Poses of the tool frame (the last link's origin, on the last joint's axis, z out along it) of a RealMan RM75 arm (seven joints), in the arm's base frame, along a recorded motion.
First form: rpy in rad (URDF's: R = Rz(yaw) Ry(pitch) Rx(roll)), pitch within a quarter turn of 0, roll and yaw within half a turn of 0; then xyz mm.
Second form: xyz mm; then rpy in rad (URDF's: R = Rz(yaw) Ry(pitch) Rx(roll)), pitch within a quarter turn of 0, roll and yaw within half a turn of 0. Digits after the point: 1 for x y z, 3 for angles.
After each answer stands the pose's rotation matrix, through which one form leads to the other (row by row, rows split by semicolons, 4 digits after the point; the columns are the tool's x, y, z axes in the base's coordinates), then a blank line. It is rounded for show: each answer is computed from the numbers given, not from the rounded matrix.
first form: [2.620 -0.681 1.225 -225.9 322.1 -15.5]
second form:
[-225.9 322.1 -15.5 2.620 -0.681 1.225]
0.2633 0.7094 0.6538; 0.7310 -0.5890 0.3447; 0.6296 0.3871 -0.6736

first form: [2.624 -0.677 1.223 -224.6 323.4 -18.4]
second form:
[-224.6 323.4 -18.4 2.624 -0.677 1.223]
0.2657 0.7113 0.6507; 0.7328 -0.5876 0.3432; 0.6265 0.3857 -0.6774

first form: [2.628 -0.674 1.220 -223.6 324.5 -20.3]
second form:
[-223.6 324.5 -20.3 2.628 -0.674 1.220]
0.2685 0.7126 0.6482; 0.7337 -0.5873 0.3417; 0.6241 0.3839 -0.6805

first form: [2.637 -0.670 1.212 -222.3 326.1 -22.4]
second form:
[-222.3 326.1 -22.4 2.637 -0.670 1.212]
0.2752 0.7142 0.6435; 0.7339 -0.5885 0.3392; 0.6210 0.3789 -0.6861

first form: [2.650 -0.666 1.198 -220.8 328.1 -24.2]
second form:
[-220.8 328.1 -24.2 2.650 -0.666 1.198]
0.2864 0.7148 0.6380; 0.7323 -0.5927 0.3353; 0.6178 0.3712 -0.6932

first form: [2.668 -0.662 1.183 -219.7 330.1 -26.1]
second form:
[-219.7 330.1 -26.1 2.668 -0.662 1.183]
0.2983 0.7178 0.6291; 0.7302 -0.5961 0.3340; 0.6147 0.3597 -0.7019

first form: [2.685 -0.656 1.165 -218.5 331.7 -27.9]
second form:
[-218.5 331.7 -27.9 2.685 -0.656 1.165]
0.3128 0.7185 0.6212; 0.7281 -0.6014 0.3290; 0.6100 0.3494 -0.7113

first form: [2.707 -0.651 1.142 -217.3 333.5 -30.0]
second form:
[-217.3 333.5 -30.0 2.707 -0.651 1.142]
0.3307 0.7188 0.6115; 0.7235 -0.6092 0.3248; 0.6060 0.3349 -0.7215

